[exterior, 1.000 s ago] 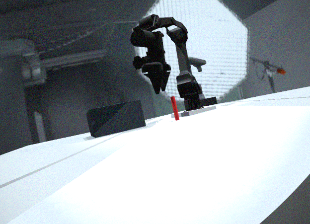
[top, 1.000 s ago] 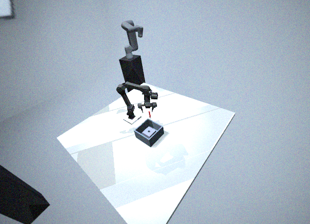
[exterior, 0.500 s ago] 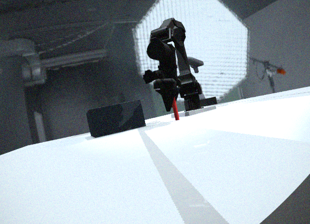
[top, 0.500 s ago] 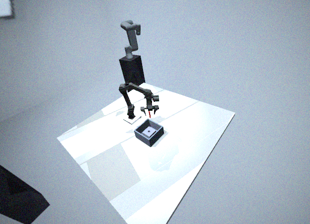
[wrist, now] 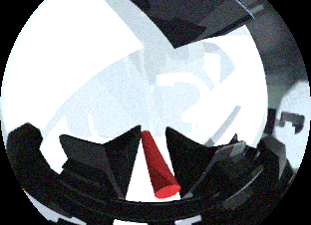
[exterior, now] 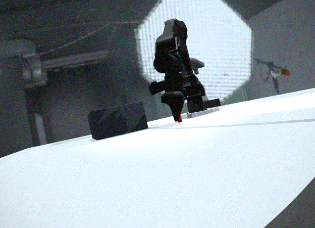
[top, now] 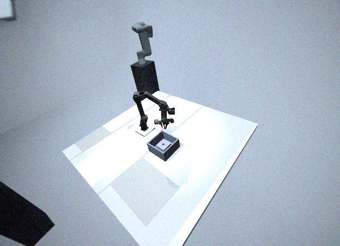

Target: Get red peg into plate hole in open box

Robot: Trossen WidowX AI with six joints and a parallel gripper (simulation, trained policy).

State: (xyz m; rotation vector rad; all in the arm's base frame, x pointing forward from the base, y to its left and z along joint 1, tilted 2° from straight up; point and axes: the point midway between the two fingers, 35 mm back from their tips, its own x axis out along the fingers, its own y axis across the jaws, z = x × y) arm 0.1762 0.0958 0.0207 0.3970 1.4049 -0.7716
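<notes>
The dark box is 20 cm to the right of my gripper tip, 14 cm ahead of it and 2 cm above it. From my gripper tip the other things lie so: red peg 3 cm above, 1 cm to the left.
</notes>
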